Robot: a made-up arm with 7 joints. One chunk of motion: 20 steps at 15 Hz.
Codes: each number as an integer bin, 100 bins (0 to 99) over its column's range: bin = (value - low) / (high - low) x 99, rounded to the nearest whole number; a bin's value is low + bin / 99 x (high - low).
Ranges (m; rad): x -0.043..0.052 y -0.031..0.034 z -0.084..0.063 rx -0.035..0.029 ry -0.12..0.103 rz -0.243..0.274
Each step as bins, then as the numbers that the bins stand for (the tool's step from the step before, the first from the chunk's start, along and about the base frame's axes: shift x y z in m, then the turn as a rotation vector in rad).
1 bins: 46 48 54 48 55 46
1 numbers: 0.00114 0.00052 -0.00382 -0.00397 0.00389 -0.00278
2 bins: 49 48 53 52 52 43
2 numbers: 0.00402 0.00052 -0.00530 -0.00138 -0.00287 -0.01844
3 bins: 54 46 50 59 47 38
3 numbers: 0.00882 -0.00080 -0.00976 0.00314 -0.01413 -0.04456
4 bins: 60 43 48 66 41 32
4 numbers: 0.01458 -0.00277 -0.01273 0.00767 -0.02765 -0.07589
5 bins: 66 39 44 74 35 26
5 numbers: 0.02033 -0.00539 -0.01867 0.01284 -0.04116 -0.10722
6 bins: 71 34 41 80 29 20
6 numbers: 0.02513 -0.00868 -0.02312 0.01672 -0.05468 -0.13856
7 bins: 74 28 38 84 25 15
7 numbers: 0.02801 -0.01262 -0.02758 0.01930 -0.06369 -0.16467
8 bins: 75 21 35 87 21 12
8 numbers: 0.02897 -0.01721 -0.03203 0.02124 -0.07270 -0.18033
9 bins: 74 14 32 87 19 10
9 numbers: 0.02801 -0.02181 -0.03648 0.02124 -0.07720 -0.19078
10 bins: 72 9 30 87 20 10
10 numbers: 0.02609 -0.02509 -0.03945 0.02124 -0.07495 -0.19078
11 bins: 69 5 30 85 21 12
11 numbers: 0.02321 -0.02772 -0.03945 0.01995 -0.07270 -0.18033
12 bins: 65 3 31 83 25 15
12 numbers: 0.01937 -0.02903 -0.03797 0.01866 -0.06369 -0.16467
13 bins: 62 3 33 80 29 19
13 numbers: 0.01649 -0.02903 -0.03500 0.01672 -0.05468 -0.14378
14 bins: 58 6 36 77 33 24
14 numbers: 0.01266 -0.02706 -0.03055 0.01478 -0.04567 -0.11767
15 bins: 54 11 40 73 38 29
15 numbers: 0.00882 -0.02378 -0.02461 0.01219 -0.03440 -0.09156
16 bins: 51 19 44 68 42 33
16 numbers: 0.00594 -0.01853 -0.01867 0.00896 -0.02539 -0.07067
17 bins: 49 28 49 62 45 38
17 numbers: 0.00402 -0.01262 -0.01124 0.00508 -0.01864 -0.04456
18 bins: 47 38 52 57 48 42
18 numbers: 0.00210 -0.00605 -0.00679 0.00185 -0.01188 -0.02367
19 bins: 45 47 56 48 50 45
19 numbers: 0.00018 -0.00014 -0.00085 -0.00397 -0.00737 -0.00800
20 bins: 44 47 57 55 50 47
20 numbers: -0.00078 -0.00014 0.00064 0.00056 -0.00737 0.00244
